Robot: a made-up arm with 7 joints.
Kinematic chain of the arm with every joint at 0, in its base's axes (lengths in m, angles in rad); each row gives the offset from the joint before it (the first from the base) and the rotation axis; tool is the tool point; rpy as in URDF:
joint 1: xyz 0 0 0 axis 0.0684 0.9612 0.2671
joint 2: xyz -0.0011 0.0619 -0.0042 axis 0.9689 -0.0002 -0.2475
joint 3: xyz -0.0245 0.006 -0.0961 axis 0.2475 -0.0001 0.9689
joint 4: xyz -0.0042 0 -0.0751 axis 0.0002 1 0
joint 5: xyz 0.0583 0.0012 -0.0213 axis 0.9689 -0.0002 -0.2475
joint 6: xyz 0.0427 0 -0.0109 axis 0.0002 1 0
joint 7: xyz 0.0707 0 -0.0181 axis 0.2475 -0.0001 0.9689
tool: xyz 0 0 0 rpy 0 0.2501 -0.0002
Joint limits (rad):
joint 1: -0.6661..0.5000
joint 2: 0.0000..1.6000
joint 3: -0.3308..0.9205
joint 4: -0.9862..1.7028
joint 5: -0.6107..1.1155
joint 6: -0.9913..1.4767
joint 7: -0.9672..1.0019
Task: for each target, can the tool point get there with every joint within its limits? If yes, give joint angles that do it. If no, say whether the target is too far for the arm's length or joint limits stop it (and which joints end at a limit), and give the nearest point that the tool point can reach.
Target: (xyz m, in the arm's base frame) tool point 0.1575 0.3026 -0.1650
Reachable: yes | joints -0.5251 0.7986 0.2744 0.7100 0.3557 1.0925 0.5769
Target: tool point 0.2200 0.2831 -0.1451
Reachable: yes | joints -0.5548 0.8466 0.1537 0.8761 -0.1435 -0.0846 -0.2254
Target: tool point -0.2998 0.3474 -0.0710
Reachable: no: too far | nearest point -0.2162 0.3059 -0.0907 | short by 0.095 m
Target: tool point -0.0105 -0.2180 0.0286
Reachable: no: joint limits stop it (at a limit: joint 1, joint 2, joint 3, joint 5, joint 6) | nearest point 0.0773 -0.0257 -0.0212 | short by 0.217 m
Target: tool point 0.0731 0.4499 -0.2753
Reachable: no: too far | nearest point 0.0557 0.3484 -0.2046 | short by 0.125 m
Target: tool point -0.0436 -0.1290 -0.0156
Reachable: no: joint limits stop it (at a limit: joint 1, joint 2, joint 3, joint 4, joint 5, joint 6) | nearest point 0.0128 -0.0020 -0.0708 | short by 0.150 m
